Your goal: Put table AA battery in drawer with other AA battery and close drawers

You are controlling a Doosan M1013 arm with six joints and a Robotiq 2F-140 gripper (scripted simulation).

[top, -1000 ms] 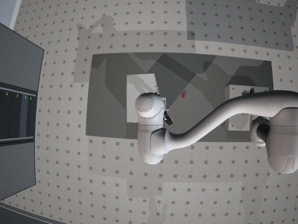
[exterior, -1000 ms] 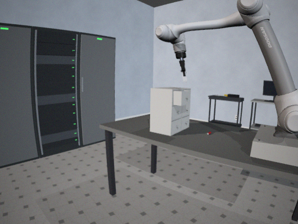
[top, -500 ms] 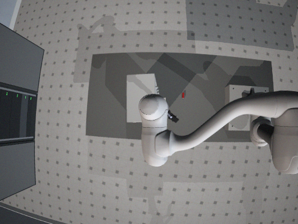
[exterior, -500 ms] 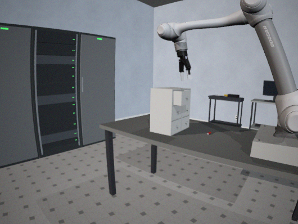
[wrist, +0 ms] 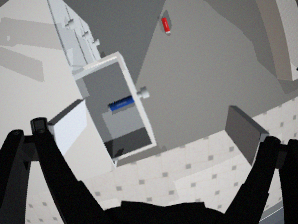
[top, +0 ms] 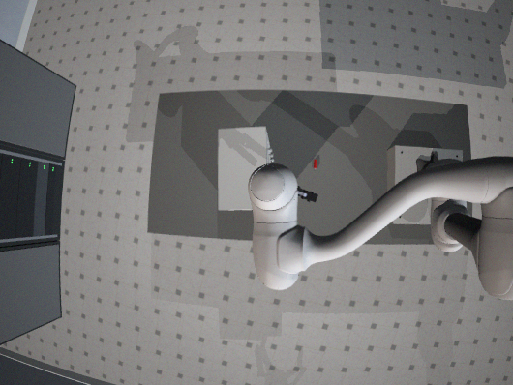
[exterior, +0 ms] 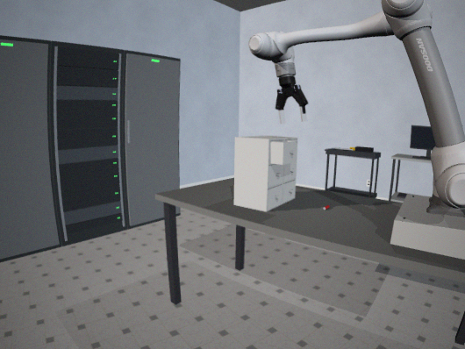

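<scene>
Now: the red AA battery 130 mm behind my hand, 160 mm to the right of it and 420 mm below it. Round my hand: small blue thing: 50 mm ahead, 190 mm below.
</scene>
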